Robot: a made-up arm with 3 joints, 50 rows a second.
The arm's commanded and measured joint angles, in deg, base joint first. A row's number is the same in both.
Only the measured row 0 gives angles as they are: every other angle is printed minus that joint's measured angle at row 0.
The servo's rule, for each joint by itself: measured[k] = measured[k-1] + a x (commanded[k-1-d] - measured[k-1]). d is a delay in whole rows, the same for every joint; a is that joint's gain. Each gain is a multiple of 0.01, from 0.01 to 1. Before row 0 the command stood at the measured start. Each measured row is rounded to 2 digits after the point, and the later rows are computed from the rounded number. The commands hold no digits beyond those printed.
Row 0, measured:
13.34 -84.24 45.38
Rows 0 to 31, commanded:
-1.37 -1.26 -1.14
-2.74 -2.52 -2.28
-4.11 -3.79 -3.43
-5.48 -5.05 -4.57
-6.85 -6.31 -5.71
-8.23 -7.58 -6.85
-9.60 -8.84 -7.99
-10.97 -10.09 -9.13
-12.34 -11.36 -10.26
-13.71 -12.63 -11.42
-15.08 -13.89 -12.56
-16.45 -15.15 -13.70
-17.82 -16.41 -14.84
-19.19 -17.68 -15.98
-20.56 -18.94 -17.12
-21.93 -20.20 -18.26
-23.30 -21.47 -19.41
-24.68 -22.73 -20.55
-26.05 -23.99 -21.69
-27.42 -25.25 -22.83
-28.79 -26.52 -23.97
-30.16 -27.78 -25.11
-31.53 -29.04 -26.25
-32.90 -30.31 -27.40
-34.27 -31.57 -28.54
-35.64 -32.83 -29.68
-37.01 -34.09 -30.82
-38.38 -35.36 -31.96
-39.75 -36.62 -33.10
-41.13 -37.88 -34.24
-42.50 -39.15 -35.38
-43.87 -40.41 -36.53
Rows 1 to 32, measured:
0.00 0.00 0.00
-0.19 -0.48 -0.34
-0.55 -1.26 -0.92
-1.05 -2.22 -1.67
-1.67 -3.30 -2.54
-2.40 -4.44 -3.49
-3.22 -5.63 -4.50
-4.11 -6.85 -5.55
-5.07 -8.08 -6.62
-6.09 -9.33 -7.71
-7.16 -10.58 -8.82
-8.27 -11.84 -9.94
-9.42 -13.10 -11.07
-10.60 -14.36 -12.20
-11.80 -15.62 -13.33
-13.03 -16.88 -14.47
-14.28 -18.14 -15.61
-15.54 -19.41 -16.75
-16.82 -20.67 -17.89
-18.11 -21.93 -19.03
-19.41 -23.19 -20.17
-20.72 -24.46 -21.31
-22.04 -25.72 -22.45
-23.37 -26.98 -23.59
-24.70 -28.25 -24.73
-26.04 -29.51 -25.87
-27.38 -30.77 -27.01
-28.73 -32.03 -28.15
-30.08 -33.30 -29.29
-31.43 -34.56 -30.43
-32.79 -35.82 -31.57
-34.15 -37.09 -32.71
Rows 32 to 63, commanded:
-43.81 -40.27 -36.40
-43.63 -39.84 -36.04
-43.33 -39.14 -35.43
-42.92 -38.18 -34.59
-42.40 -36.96 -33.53
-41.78 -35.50 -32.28
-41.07 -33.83 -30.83
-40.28 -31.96 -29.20
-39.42 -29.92 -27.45
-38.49 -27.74 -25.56
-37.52 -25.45 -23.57
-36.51 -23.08 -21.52
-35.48 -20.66 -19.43
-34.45 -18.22 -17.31
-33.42 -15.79 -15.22
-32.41 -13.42 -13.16
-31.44 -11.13 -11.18
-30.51 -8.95 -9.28
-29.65 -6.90 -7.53
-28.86 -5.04 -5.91
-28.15 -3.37 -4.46
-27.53 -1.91 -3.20
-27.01 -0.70 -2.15
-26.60 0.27 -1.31
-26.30 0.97 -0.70
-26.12 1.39 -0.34
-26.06 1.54 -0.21
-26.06 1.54 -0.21
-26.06 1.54 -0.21
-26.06 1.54 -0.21
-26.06 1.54 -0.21
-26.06 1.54 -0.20
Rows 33 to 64, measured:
-35.51 -38.35 -33.86
-36.67 -39.08 -34.62
-37.64 -39.37 -35.05
-38.44 -39.28 -35.16
-39.07 -38.86 -34.99
-39.54 -38.14 -34.55
-39.85 -37.14 -33.87
-40.02 -35.88 -32.96
-40.06 -34.39 -31.83
-39.97 -32.69 -30.52
-39.76 -30.81 -29.03
-39.45 -28.77 -27.39
-39.04 -26.61 -25.63
-38.54 -24.35 -23.77
-37.97 -22.02 -21.83
-37.33 -19.65 -19.85
-36.64 -17.28 -17.84
-35.91 -14.94 -15.84
-35.15 -12.66 -13.87
-34.38 -10.47 -11.97
-33.61 -8.41 -10.15
-32.85 -6.49 -8.44
-32.11 -4.75 -6.87
-31.40 -3.21 -5.45
-30.73 -1.89 -4.21
-30.11 -0.80 -3.16
-29.55 0.03 -2.31
-29.06 0.60 -1.68
-28.64 0.96 -1.24
-28.28 1.18 -0.93
-27.97 1.32 -0.71
-27.70 1.40 -0.56

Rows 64 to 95, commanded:
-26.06 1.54 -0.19
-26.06 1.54 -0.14
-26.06 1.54 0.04
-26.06 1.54 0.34
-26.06 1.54 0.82
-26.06 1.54 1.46
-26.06 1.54 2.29
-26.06 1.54 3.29
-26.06 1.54 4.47
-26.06 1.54 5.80
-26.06 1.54 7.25
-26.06 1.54 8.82
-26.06 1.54 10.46
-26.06 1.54 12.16
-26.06 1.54 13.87
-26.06 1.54 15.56
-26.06 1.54 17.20
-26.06 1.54 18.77
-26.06 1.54 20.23
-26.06 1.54 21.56
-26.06 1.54 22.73
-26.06 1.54 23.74
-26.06 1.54 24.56
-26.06 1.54 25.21
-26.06 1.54 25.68
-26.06 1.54 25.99
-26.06 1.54 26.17
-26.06 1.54 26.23
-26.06 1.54 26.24
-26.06 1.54 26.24
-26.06 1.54 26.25
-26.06 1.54 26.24
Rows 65 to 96, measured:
-27.47 1.45 -0.45
-27.27 1.48 -0.37
-27.10 1.50 -0.30
-26.95 1.52 -0.20
-26.83 1.53 -0.04
-26.72 1.53 0.22
-26.63 1.53 0.59
-26.55 1.53 1.10
-26.48 1.53 1.76
-26.42 1.53 2.57
-26.37 1.53 3.54
-26.33 1.53 4.65
-26.29 1.53 5.90
-26.26 1.53 7.27
-26.23 1.53 8.74
-26.21 1.53 10.28
-26.19 1.53 11.86
-26.17 1.53 13.46
-26.15 1.53 15.05
-26.14 1.53 16.60
-26.13 1.53 18.09
-26.12 1.53 19.48
-26.11 1.53 20.76
-26.10 1.53 21.90
-26.09 1.53 22.89
-26.09 1.53 23.73
-26.09 1.53 24.41
-26.09 1.53 24.94
-26.09 1.53 25.33
-26.09 1.53 25.60
-26.09 1.53 25.79
-26.09 1.53 25.93

